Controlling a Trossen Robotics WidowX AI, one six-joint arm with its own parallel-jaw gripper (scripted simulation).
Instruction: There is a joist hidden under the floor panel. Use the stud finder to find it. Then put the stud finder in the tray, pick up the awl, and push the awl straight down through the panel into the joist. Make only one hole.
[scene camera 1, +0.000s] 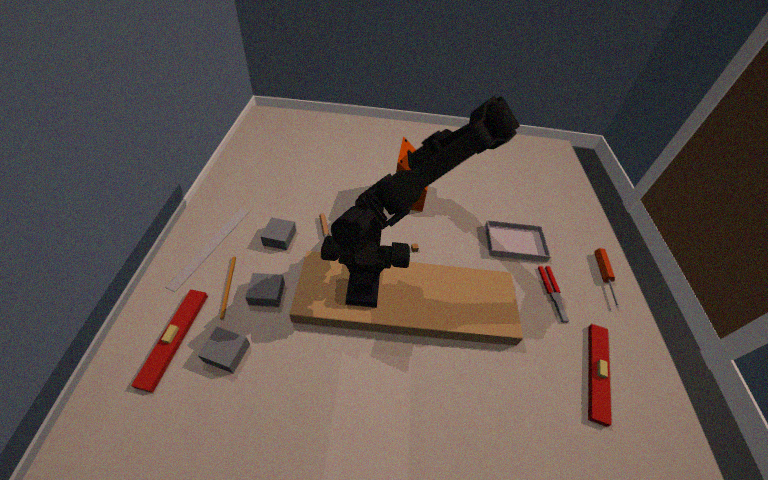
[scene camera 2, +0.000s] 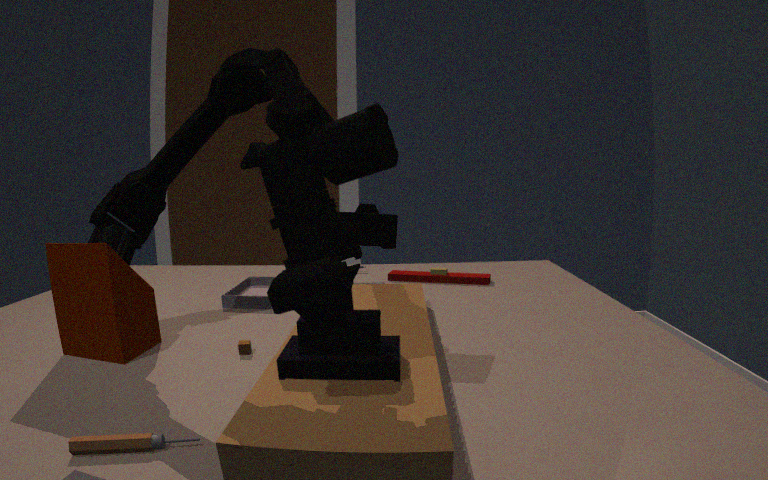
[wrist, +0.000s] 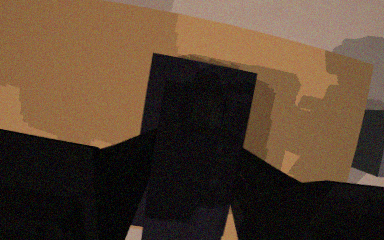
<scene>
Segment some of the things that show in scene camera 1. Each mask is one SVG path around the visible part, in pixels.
My gripper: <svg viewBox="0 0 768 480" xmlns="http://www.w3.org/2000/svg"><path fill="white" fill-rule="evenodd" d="M410 246L407 243L392 242L392 246L380 246L382 229L378 228L370 230L352 248L343 247L332 236L326 236L321 247L321 259L329 261L339 259L338 262L346 265L353 281L355 272L374 272L373 283L375 283L381 271L385 268L391 268L391 264L394 267L409 267Z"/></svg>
A stud finder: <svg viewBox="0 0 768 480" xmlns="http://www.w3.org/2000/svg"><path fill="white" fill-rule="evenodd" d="M350 275L346 305L377 308L380 274L375 283L373 283L374 272L355 272L354 281Z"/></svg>
</scene>
